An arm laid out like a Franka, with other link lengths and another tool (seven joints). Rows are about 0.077 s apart.
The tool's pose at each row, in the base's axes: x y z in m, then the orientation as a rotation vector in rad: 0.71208 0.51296 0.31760 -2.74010 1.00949 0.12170; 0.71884 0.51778 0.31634 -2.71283 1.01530 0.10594; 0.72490 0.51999 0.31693 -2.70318 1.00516 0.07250; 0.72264 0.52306 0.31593 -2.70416 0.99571 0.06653; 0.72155 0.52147 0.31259 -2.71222 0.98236 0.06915; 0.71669 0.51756 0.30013 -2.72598 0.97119 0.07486; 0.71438 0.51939 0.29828 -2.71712 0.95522 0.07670; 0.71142 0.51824 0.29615 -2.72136 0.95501 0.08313
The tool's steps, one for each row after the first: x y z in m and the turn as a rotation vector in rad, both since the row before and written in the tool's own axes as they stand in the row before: 0.00229 -0.00773 0.00233 0.02685 0.00201 0.00801; 0.00308 -0.00570 0.00008 0.02022 0.01590 -0.00741; -0.00353 -0.00055 0.00165 0.00331 0.00221 -0.00686; 0.00061 0.00262 0.00277 -0.00415 -0.00177 -0.01014; 0.00032 0.00875 0.01084 -0.01070 -0.00151 -0.00962; -0.00268 0.00048 0.00217 0.01179 -0.00688 -0.00841; -0.00133 0.00318 0.00165 -0.00536 -0.00284 -0.00042
